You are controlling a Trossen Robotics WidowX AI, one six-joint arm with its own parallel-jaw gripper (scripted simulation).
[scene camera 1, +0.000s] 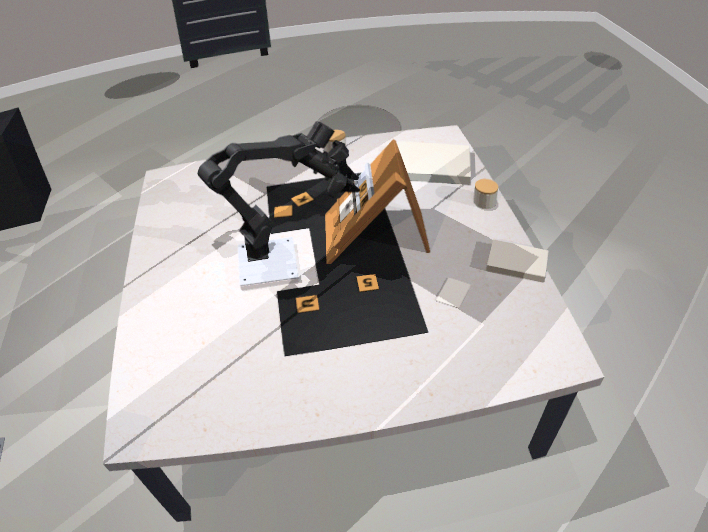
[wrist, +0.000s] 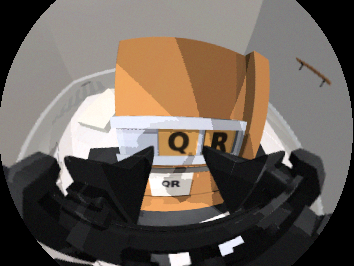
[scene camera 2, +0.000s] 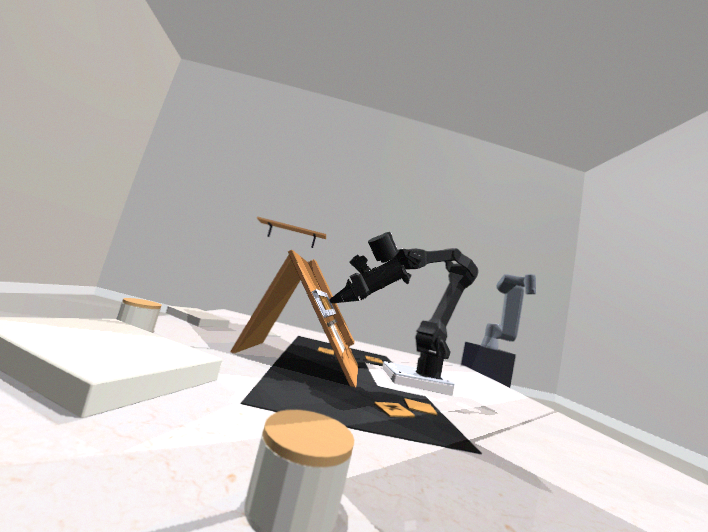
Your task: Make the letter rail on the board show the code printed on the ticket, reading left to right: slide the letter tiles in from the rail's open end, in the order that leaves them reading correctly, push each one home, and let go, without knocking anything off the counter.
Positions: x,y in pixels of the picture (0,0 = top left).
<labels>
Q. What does the gripper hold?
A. Nothing.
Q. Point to a black mat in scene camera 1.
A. At 346,317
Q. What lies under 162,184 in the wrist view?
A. A white ticket.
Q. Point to a flat slab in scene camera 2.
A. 195,316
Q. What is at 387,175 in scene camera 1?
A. An orange board.
</labels>
